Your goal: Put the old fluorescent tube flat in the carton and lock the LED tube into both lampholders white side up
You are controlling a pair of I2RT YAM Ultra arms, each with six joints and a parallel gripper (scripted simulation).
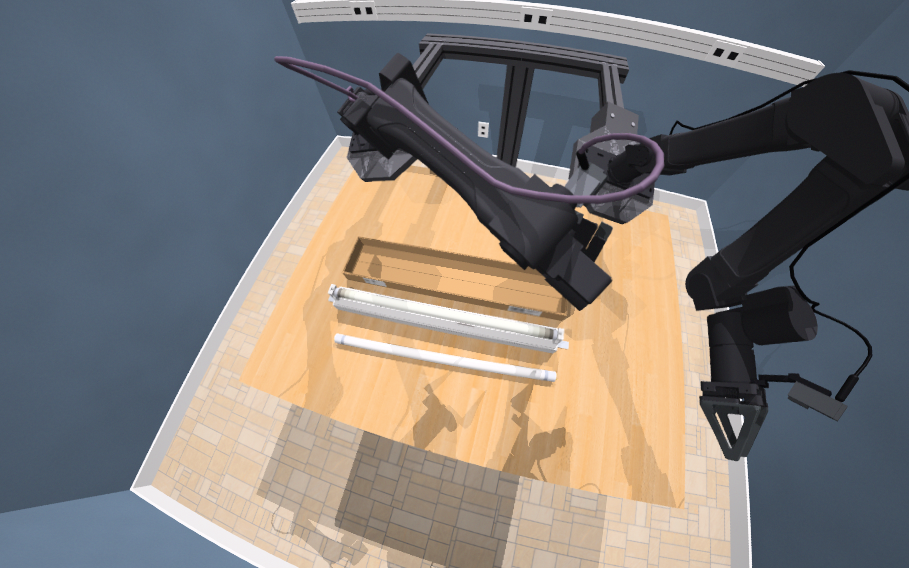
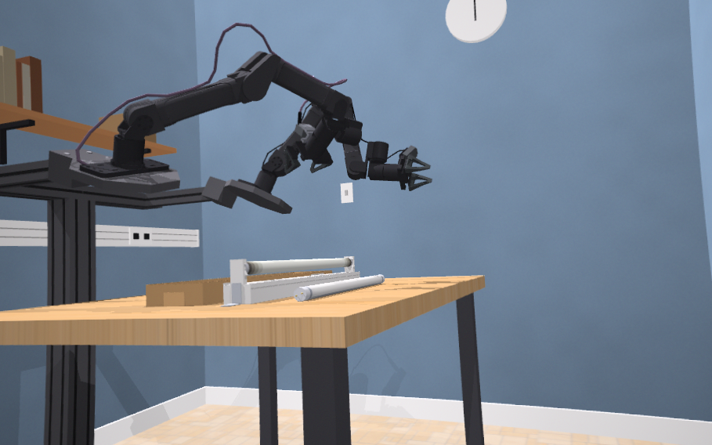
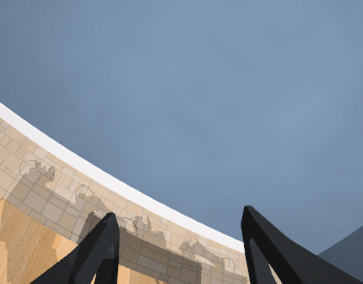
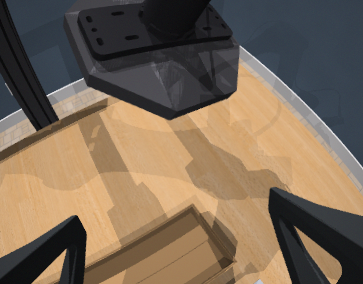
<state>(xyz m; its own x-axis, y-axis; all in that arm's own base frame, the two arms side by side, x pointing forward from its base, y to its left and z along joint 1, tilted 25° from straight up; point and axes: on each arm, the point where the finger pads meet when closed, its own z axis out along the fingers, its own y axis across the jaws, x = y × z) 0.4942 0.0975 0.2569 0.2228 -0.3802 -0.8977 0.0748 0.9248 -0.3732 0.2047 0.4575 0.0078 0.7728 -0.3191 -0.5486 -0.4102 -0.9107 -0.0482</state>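
The old fluorescent tube is 120 mm ahead of my right hand, 230 mm to the right of it and 280 mm below it. Round my right hand: light fixture: 120 mm ahead, 230 mm to the right, 300 mm below; LED tube: 230 mm ahead, 210 mm to the right, 340 mm below; brown carton: 10 mm behind, 230 mm to the right, 330 mm below.
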